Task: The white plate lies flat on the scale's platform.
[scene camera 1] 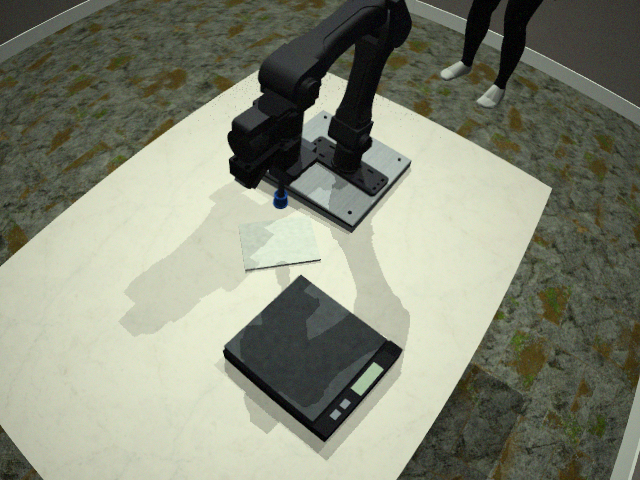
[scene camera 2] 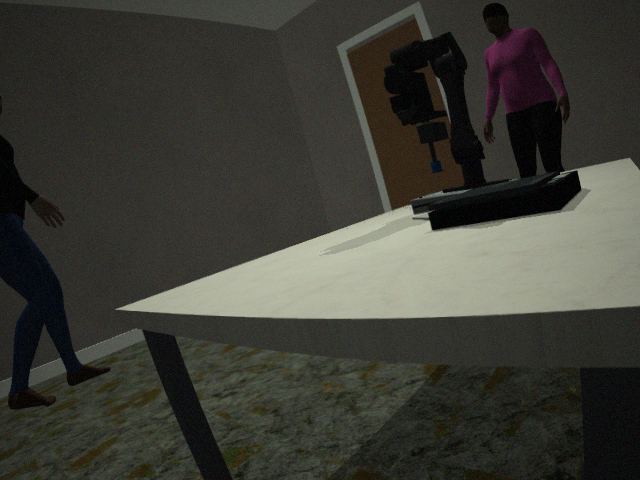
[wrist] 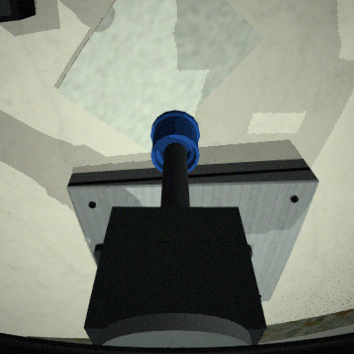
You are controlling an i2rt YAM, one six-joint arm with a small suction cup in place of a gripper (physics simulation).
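Pixels of known places: end effector, tool point: (scene camera 1: 280, 203) (scene camera 2: 437, 172) (wrist: 174, 132); arm's base, origin of the base link: (scene camera 1: 345, 166) (scene camera 2: 475, 187).
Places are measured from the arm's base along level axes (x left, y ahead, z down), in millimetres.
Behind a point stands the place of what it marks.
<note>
The white plate (scene camera 1: 284, 242) @(x 23, y 241, z 24 mm) (wrist: 130, 75) @(x 35, y 235, z 24 mm), thin and square, lies flat on the table between the arm's base and the scale, apart from both. Part of it is in shadow. The black scale (scene camera 1: 310, 346) @(x 216, y 403, z -15 mm) (scene camera 2: 506, 204) @(x 252, y 511, z 8 mm) stands on the table with its dark platform facing up and bare; a corner of the scale shows at the top left of the wrist view (wrist: 17, 10) @(x 112, y 300, z -2 mm). My gripper, a blue suction cup (scene camera 1: 280, 199) (scene camera 2: 436, 166) (wrist: 175, 137) @(x 2, y 228, z -71 mm), hangs in the air above the table near the base and the plate's near edge. It is open and holds nothing.
The arm's metal base plate (scene camera 1: 330, 206) @(x 47, y 120, z 0 mm) (wrist: 200, 210) is on the table (scene camera 1: 129, 217) @(x -291, y 413, z 30 mm) (scene camera 2: 361, 279) @(x 160, y 786, z 30 mm) behind the plate. The scale's display and buttons face away from the base. One person (scene camera 2: 522, 72) stands behind the table, and another (scene camera 2: 31, 258) stands at the left of the second scene view.
</note>
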